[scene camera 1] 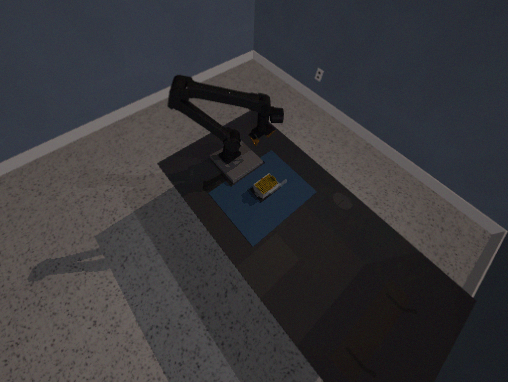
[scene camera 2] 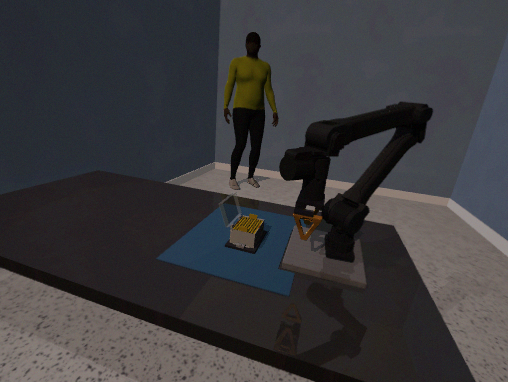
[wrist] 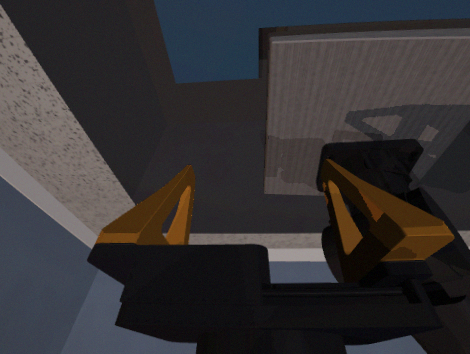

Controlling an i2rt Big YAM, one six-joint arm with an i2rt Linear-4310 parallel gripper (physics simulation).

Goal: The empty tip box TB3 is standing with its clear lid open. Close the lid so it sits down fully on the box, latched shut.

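Where they show: gripper, fingertip midpoint: (scene camera 1: 261, 141) (scene camera 2: 305, 231) (wrist: 256, 168); arm's base at its link origin: (scene camera 1: 229, 155) (scene camera 2: 338, 249) (wrist: 361, 164).
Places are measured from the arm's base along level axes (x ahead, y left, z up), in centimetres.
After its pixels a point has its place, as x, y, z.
The tip box TB3 (scene camera 1: 266, 186) (scene camera 2: 243, 237) @(31.0, 6.1, 1.5) stands upright on the blue mat (scene camera 1: 255, 222) @(41.5, -19.1, -2.5) (scene camera 2: 200, 255) @(42.3, 14.8, -2.5), with a yellow perforated top and white walls. A dark base shows under it in the scene camera 2 view. Its clear lid (scene camera 1: 283, 182) @(39.4, 3.0, 11.9) (scene camera 2: 230, 210) @(38.0, -0.9, 7.1) stands open, tilted up and outward on the side away from the arm's base. My gripper (scene camera 1: 263, 137) @(12.2, 14.7, 11.7) (scene camera 2: 306, 234) @(12.2, 14.7, 11.7) (wrist: 256, 168) @(12.2, 14.7, 11.7) has its orange fingers wide apart and empty. It points down above the table, beside the arm's base plate and well away from the box. The box and lid do not show in the wrist view.
The arm's pale base plate (scene camera 1: 235, 173) @(12.5, -6.8, 0.6) (scene camera 2: 320, 267) @(6.0, 11.4, -0.7) (wrist: 310, 85) @(12.5, 8.4, -0.4) lies beside the mat on the dark table (scene camera 1: 325, 270) @(83.3, -11.8, -2.8) (scene camera 2: 115, 210) @(88.1, -3.8, -2.8). The arm's base stands on this plate, close to my gripper. A person (scene camera 2: 249, 82) in yellow stands on the floor beyond the table.
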